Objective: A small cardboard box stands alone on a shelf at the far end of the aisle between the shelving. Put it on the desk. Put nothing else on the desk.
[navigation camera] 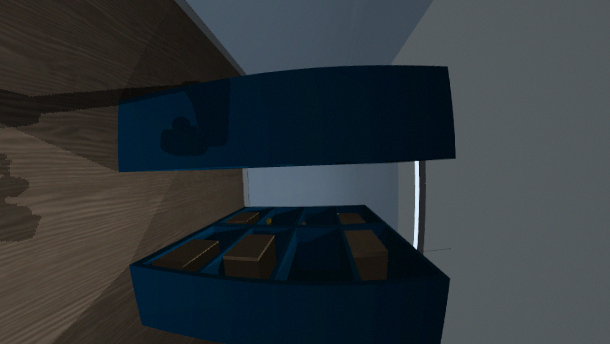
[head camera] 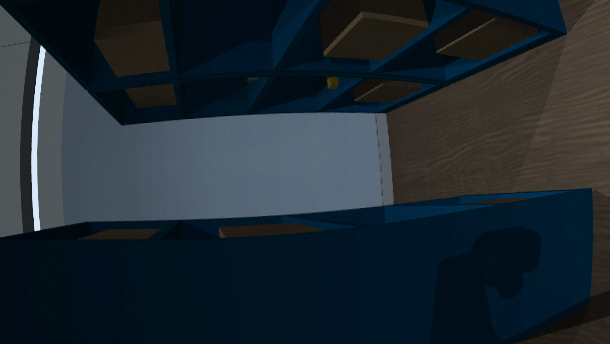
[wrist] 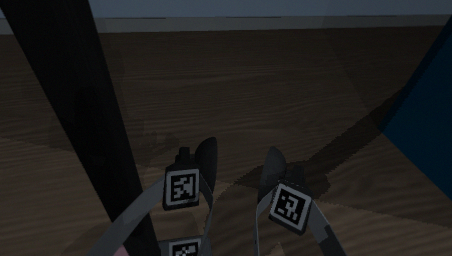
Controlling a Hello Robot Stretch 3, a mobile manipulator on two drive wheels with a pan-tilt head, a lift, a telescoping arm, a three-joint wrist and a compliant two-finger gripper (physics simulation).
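Frame: origin at the robot's base, x left, y ahead, z down, level; centimetres.
Where they show: gripper, fingertip midpoint: (wrist: 239,161).
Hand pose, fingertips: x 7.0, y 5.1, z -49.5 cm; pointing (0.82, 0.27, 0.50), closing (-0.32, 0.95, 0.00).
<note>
After its pixels a point has its place.
A very small brown box (head camera: 252,79) @[x -48.7, y 219.9, z -102.1 cm] (navigation camera: 303,223) @[x -49.4, y 220.2, z -101.5 cm] sits alone in a far compartment of the open blue shelving (head camera: 447,80) @[x -42.6, y 174.3, z -7.3 cm] (navigation camera: 295,305) @[x -60.7, y 88.3, z -110.4 cm]; it is too small to make out in detail. The head and navigation views are turned sideways. My gripper (wrist: 239,161) @[x 7.0, y 5.1, z -49.5 cm] is open and empty above the wooden floor in the wrist view, well away from that box. The desk does not show in these views.
A yellow object (head camera: 332,83) @[x -46.2, y 221.2, z -57.1 cm] (navigation camera: 269,221) @[x -47.5, y 222.2, z -57.3 cm] sits in a neighbouring far compartment. Larger cardboard boxes (head camera: 132,55) @[x -46.4, y 147.0, z -159.7 cm] (navigation camera: 367,247) @[x -47.2, y 133.8, z -158.5 cm] fill other compartments. A second blue shelving unit (head camera: 300,285) @[x 23.2, y 82.8, z -113.4 cm] (navigation camera: 325,115) @[x 34.2, y 82.1, z -128.3 cm] stands across the aisle. A blue unit side (wrist: 430,115) @[x 44.9, y 81.4, z -17.6 cm] is right of my gripper; a dark post (wrist: 75,95) is left.
</note>
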